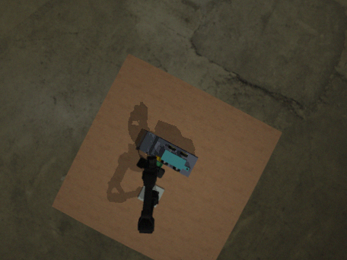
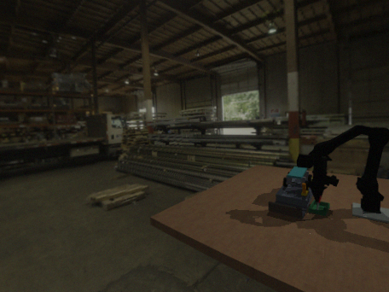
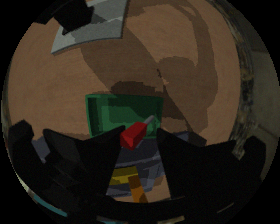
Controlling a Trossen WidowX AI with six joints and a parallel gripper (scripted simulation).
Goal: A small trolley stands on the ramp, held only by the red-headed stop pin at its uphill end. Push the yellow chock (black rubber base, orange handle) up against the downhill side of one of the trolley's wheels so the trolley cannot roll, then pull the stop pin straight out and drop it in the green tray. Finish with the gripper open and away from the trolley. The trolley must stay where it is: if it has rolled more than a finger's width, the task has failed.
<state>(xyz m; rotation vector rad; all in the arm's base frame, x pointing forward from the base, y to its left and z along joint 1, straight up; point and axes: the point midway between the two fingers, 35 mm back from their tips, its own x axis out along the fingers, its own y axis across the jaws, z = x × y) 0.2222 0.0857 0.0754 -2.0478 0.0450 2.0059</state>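
Now: gripper tip 6 cm above the green tray, 2 cm to the left of it and 1 cm past it. Round my gripper tip: red-headed stop pin (1 cm below); grey ramp (14 cm to the right, 10 cm ahead); yellow chock (6 cm ahead, 4 cm to the right, 3 cm above).
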